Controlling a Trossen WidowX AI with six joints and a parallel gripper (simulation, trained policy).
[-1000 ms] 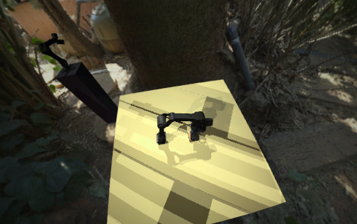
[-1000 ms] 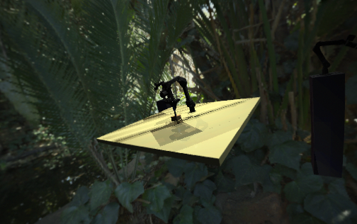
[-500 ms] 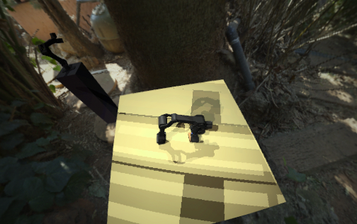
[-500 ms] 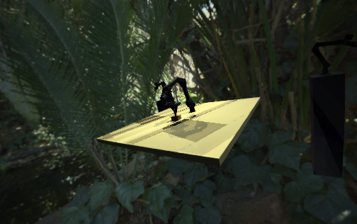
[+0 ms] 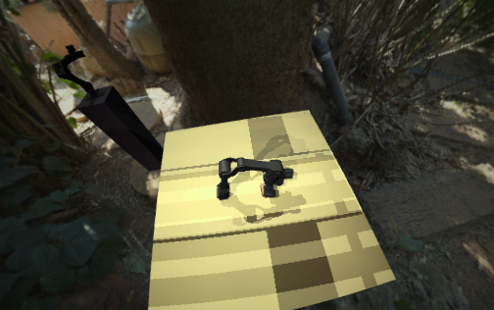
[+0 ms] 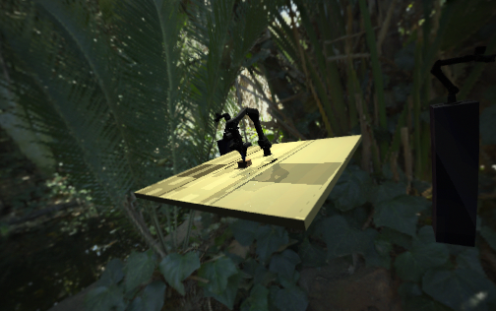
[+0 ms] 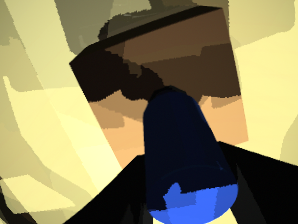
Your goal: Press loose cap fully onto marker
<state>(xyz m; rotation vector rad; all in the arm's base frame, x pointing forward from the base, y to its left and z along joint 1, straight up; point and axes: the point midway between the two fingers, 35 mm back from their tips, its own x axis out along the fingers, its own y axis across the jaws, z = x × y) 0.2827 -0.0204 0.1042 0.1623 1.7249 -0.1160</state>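
Right now my gripper tip is 1 cm below the blue cap and 1 cm short of it. Also, from my gripper tip: brown holder block (5 cm below, 1 cm ahead).
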